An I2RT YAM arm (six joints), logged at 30 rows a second.
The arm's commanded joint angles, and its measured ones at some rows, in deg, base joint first. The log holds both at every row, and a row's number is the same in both.
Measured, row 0: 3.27 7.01 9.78 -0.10 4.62 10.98
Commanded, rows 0 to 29: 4.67 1.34 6.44 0.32 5.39 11.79; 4.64 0.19 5.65 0.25 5.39 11.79; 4.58 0.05 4.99 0.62 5.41 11.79; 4.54 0.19 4.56 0.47 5.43 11.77; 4.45 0.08 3.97 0.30 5.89 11.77; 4.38 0.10 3.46 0.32 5.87 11.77; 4.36 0.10 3.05 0.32 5.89 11.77; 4.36 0.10 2.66 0.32 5.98 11.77; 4.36 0.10 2.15 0.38 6.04 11.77; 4.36 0.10 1.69 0.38 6.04 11.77; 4.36 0.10 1.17 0.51 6.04 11.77; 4.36 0.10 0.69 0.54 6.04 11.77; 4.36 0.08 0.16 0.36 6.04 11.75; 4.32 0.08 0.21 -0.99 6.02 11.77; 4.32 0.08 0.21 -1.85 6.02 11.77; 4.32 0.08 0.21 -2.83 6.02 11.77; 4.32 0.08 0.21 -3.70 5.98 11.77; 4.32 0.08 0.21 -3.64 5.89 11.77; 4.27 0.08 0.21 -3.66 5.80 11.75; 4.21 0.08 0.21 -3.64 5.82 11.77; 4.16 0.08 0.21 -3.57 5.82 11.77; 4.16 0.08 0.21 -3.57 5.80 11.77; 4.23 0.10 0.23 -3.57 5.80 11.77; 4.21 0.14 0.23 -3.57 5.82 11.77; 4.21 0.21 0.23 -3.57 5.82 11.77; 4.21 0.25 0.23 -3.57 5.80 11.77; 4.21 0.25 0.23 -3.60 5.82 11.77; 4.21 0.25 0.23 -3.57 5.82 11.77; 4.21 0.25 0.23 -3.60 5.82 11.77; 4.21 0.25 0.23 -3.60 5.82 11.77
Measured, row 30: 4.29 0.60 0.95 -1.23 5.39 10.98
